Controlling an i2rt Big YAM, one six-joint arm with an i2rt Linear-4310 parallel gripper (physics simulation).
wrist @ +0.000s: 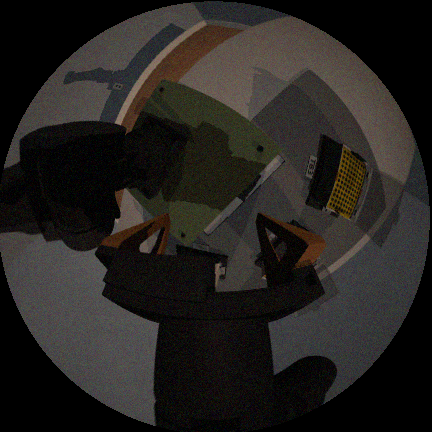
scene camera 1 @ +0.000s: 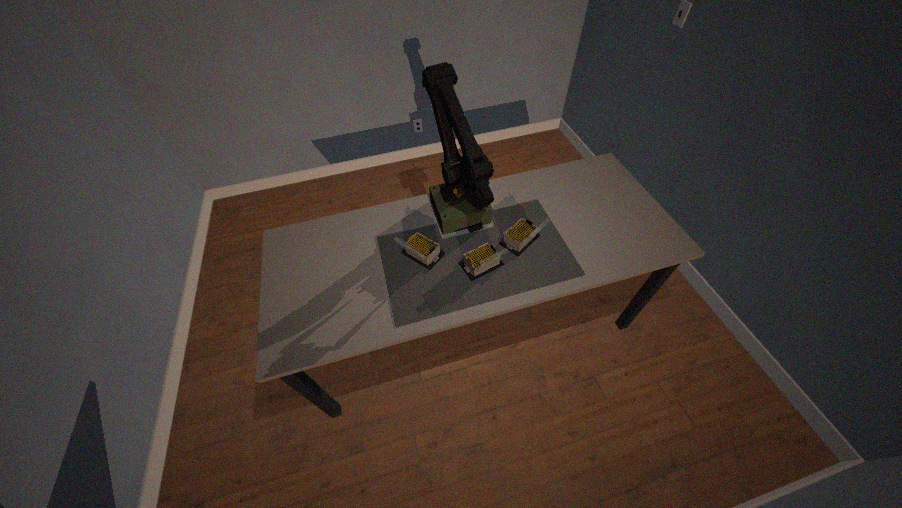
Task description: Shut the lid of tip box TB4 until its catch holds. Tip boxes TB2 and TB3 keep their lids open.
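Seen in the pictures: gripper, fingertip midpoint: (wrist: pixel 212 216) (scene camera 1: pixel 468 204); arm's base, origin of the base link: (wrist: pixel 151 156).
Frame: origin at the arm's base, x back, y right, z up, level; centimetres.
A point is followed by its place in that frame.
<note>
Three tip boxes with yellow tip racks stand on the grey mat, lids open. Tip box TB3 (scene camera 1: pixel 520 234) {x -29.8, y -19.5, z -2.9 cm} (wrist: pixel 347 182) {x -27.5, y -20.3, z -2.9 cm} is the right one; its label is readable in the wrist view. The front middle box (scene camera 1: pixel 481 259) (wrist: pixel 298 223) is mostly hidden behind a finger in the wrist view. The left box (scene camera 1: pixel 422 248) (wrist: pixel 220 270) {x -27.3, y 17.4, z -7.1 cm} is partly covered by the gripper body there. The labels of these two are not readable, so I cannot tell which is TB4. My gripper (wrist: pixel 212 216) {x -13.6, y -1.9, z 5.3 cm} is open and empty, above the boxes' level near the robot base; its fingers cannot be made out in the scene view.
The green base block (scene camera 1: pixel 463 217) {x -14.4, y 0.6, z -1.2 cm} (wrist: pixel 240 127) {x -9.0, y -11.2, z 0.0 cm} stands at the back edge of the grey mat (scene camera 1: pixel 416 309) {x -47.5, y 30.3, z -8.7 cm} (wrist: pixel 295 110) {x -12.5, y -23.7, z -8.7 cm}, close behind the boxes. The mat lies on a pale table (scene camera 1: pixel 631 214) {x -30.2, y -74.8, z -9.0 cm} (wrist: pixel 230 70) {x 3.7, y -23.6, z -9.0 cm}. The arm's links rise above the base. Walls stand behind and right.
</note>
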